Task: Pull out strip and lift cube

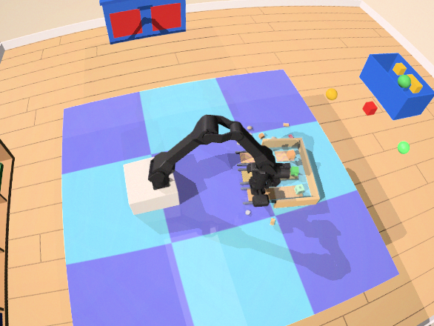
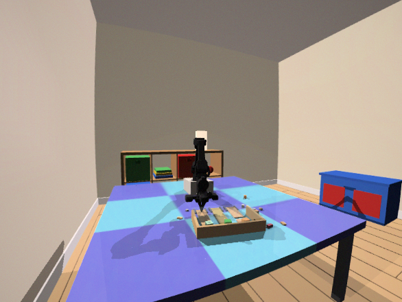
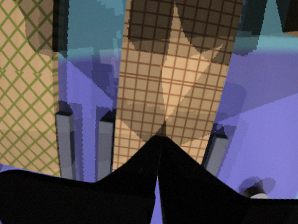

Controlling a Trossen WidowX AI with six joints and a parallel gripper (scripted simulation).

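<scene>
The pale green labelled cube lies 190 mm ahead of my gripper tip, 30 mm to the right of it and 10 mm above it.
</scene>
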